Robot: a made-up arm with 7 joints. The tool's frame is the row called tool. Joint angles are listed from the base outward. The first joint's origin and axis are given. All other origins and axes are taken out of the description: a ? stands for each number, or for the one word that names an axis. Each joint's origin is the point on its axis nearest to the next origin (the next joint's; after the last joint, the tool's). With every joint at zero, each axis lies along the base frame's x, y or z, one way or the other. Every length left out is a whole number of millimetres.
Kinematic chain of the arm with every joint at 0, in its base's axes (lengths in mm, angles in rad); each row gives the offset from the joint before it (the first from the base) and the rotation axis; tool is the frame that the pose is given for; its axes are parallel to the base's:
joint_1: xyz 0 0 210 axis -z
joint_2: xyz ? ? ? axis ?
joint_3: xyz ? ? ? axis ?
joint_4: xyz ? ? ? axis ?
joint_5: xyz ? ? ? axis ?
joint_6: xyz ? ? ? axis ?
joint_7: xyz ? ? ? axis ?
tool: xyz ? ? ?
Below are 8 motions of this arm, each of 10 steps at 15 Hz.
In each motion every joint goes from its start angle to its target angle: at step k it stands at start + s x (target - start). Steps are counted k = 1, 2, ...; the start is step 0. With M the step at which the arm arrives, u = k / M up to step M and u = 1 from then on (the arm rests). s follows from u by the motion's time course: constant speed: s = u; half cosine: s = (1 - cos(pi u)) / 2; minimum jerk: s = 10 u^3 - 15 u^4 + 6 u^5.
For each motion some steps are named. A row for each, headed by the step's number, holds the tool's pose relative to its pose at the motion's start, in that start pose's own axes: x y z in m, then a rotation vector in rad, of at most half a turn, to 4 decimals.
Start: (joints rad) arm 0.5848 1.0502 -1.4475 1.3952 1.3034 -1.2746 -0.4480
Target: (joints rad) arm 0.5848 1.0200 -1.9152 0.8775 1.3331 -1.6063 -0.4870
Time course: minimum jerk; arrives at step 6
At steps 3, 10:
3: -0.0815 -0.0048 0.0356 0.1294 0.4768 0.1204
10: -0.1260 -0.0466 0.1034 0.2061 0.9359 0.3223

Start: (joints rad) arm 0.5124 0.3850 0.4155 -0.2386 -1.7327 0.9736 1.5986
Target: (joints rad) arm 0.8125 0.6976 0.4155 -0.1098 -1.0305 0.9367 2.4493
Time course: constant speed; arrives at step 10
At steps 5, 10:
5: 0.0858 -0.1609 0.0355 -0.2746 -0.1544 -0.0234
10: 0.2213 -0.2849 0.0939 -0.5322 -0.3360 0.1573

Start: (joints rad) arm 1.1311 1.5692 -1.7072 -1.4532 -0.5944 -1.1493 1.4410
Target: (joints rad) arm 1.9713 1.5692 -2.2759 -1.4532 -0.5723 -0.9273 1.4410
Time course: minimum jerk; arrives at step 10
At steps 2, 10:
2: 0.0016 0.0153 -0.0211 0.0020 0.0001 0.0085
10: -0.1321 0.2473 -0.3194 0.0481 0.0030 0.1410

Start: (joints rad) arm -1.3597 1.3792 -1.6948 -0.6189 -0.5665 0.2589 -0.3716
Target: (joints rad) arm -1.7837 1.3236 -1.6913 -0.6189 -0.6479 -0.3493 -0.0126
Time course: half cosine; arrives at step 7
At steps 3, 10:
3: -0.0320 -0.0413 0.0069 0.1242 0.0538 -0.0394
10: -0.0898 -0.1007 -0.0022 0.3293 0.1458 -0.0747

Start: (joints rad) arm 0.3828 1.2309 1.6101 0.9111 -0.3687 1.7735 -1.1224
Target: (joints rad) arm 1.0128 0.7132 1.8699 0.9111 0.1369 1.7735 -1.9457
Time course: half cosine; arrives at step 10
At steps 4, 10:
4: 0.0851 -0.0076 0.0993 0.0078 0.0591 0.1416
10: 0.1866 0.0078 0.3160 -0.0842 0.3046 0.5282

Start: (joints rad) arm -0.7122 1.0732 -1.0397 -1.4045 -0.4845 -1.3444 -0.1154
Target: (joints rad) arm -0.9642 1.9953 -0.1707 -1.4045 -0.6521 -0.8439 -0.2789
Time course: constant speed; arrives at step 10
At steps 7, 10:
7: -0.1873 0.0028 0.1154 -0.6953 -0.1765 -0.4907
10: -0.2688 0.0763 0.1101 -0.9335 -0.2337 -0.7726

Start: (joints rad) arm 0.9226 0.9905 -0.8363 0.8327 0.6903 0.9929 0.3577
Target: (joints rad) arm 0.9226 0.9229 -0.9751 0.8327 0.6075 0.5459 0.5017
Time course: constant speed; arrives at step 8
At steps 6, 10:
6: -0.0905 -0.0388 -0.0079 -0.0918 0.2808 -0.0152
10: -0.1220 -0.0512 -0.0044 -0.1211 0.3746 -0.0254

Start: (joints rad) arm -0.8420 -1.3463 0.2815 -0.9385 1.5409 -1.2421 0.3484
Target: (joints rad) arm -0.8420 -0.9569 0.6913 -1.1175 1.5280 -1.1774 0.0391
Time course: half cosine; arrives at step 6
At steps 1, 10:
1: -0.0082 -0.0030 -0.0020 -0.0172 0.0210 -0.0338
10: -0.0993 0.0083 -0.0277 -0.1308 0.2361 -0.5297

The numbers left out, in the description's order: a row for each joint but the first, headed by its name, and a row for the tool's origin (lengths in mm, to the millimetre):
joint_2: xyz -330 -160 0, axis -y
joint_3: xyz -10 0 150, axis -x
joint_4: xyz 0 -60 100, axis -z
joint_5: xyz 70 -30 0, axis +x
joint_6: xyz 0 -190 40, axis -y
joint_7: xyz 60 0 50, axis -y
tool: xyz -20 0 -320

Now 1 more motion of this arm.
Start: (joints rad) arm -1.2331 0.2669 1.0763 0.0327 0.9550 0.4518 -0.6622
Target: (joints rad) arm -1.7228 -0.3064 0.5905 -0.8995 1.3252 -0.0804 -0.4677
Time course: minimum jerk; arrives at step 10
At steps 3, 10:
3: 0.0222 -0.0068 -0.0271 0.1115 0.2686 0.2024
10: 0.1070 -0.0969 -0.0243 0.3676 1.7582 1.1590

